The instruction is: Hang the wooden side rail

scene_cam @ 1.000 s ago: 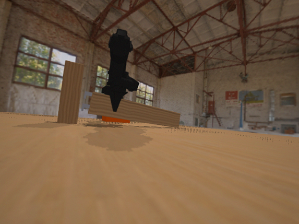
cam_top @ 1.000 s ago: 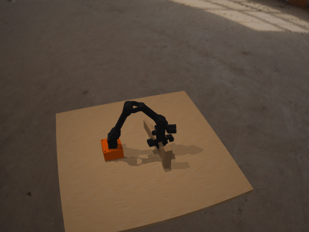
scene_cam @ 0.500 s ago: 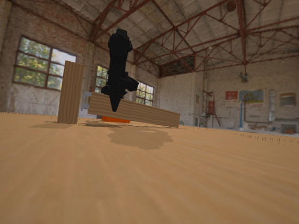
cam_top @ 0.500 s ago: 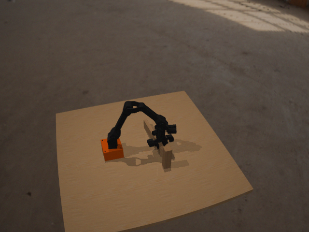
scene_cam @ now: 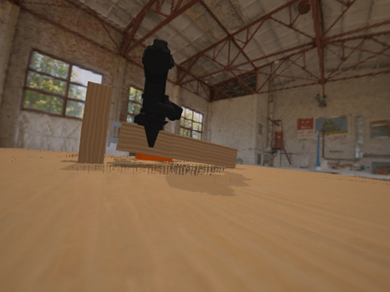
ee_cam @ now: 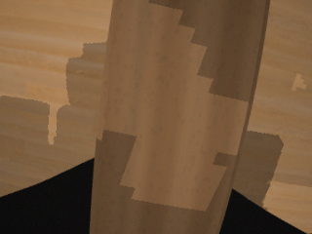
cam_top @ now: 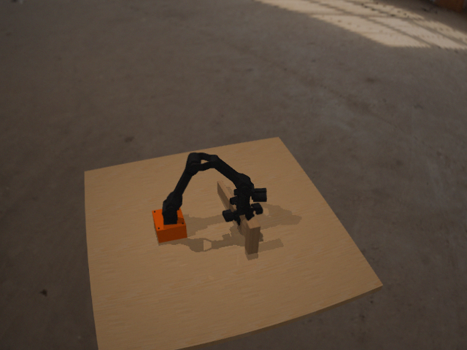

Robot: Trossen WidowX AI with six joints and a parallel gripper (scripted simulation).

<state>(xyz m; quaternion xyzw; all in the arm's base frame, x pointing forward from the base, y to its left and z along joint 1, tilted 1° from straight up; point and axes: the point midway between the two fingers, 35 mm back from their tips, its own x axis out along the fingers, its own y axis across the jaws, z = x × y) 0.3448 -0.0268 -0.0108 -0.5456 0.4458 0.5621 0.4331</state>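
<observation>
My gripper tip is now 13 cm to the left of the headboard post, 4 cm below it and 3 cm short of it.
</observation>
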